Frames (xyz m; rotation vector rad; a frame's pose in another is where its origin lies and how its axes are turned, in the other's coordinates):
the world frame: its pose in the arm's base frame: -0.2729 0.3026 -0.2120 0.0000 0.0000 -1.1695
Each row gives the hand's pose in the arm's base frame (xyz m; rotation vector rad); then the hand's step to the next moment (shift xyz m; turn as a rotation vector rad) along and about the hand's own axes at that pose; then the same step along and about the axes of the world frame.
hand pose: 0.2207 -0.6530 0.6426 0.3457 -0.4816 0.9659
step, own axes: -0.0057 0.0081 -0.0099 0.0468 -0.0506 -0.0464
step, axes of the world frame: -0.0075 -0.0047 -0.0108 0.0035 0.0812 -0.0175
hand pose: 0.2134 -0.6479 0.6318 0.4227 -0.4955 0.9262
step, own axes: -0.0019 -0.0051 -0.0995 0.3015 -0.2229 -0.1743
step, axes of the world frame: -0.0363 0.0428 -0.0823 -0.0099 0.4134 0.0019
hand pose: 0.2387 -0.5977 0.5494 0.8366 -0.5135 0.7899
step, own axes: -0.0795 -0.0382 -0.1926 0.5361 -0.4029 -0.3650
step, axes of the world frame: -0.0986 0.0423 -0.1826 -0.0519 0.7611 -0.0315
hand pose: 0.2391 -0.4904 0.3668 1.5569 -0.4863 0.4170
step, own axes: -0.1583 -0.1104 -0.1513 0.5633 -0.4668 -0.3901
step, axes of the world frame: -0.1751 0.0005 -0.1717 -0.0520 0.8245 -0.0693
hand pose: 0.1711 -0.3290 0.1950 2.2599 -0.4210 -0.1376
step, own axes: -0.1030 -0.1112 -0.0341 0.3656 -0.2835 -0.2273
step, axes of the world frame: -0.1412 -0.0056 -0.0645 -0.0101 0.5132 -0.0476
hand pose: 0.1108 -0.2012 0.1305 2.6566 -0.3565 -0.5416
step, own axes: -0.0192 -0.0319 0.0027 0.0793 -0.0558 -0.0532
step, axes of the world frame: -0.0359 0.0011 -0.0100 0.0015 0.1105 -0.0045
